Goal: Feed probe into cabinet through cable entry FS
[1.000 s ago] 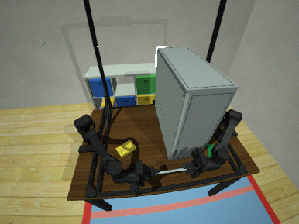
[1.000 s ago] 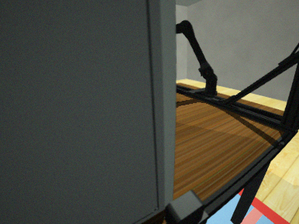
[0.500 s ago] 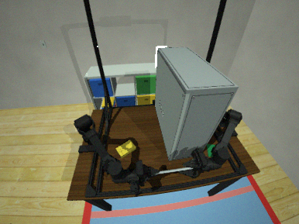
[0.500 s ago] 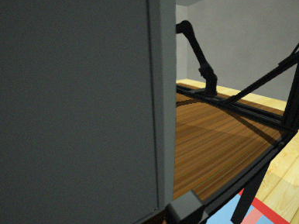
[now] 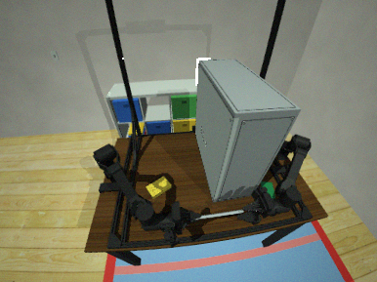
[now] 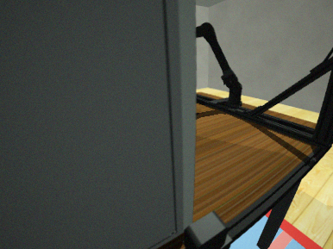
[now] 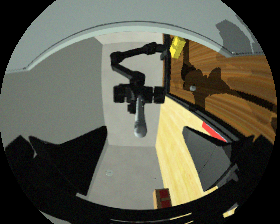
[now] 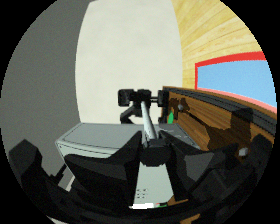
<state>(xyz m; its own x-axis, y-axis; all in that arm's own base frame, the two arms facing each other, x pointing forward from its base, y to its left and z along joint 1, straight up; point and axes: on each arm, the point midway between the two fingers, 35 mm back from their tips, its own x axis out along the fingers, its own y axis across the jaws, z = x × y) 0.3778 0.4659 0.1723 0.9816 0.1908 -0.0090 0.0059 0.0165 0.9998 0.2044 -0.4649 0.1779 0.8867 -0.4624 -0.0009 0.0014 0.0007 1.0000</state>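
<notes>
The probe lies 12 cm to the right of my left hand, 1 cm behind it and 1 cm above it.
Right now the probe is 1 cm ahead of my right hand and 10 cm to the left of it.
</notes>
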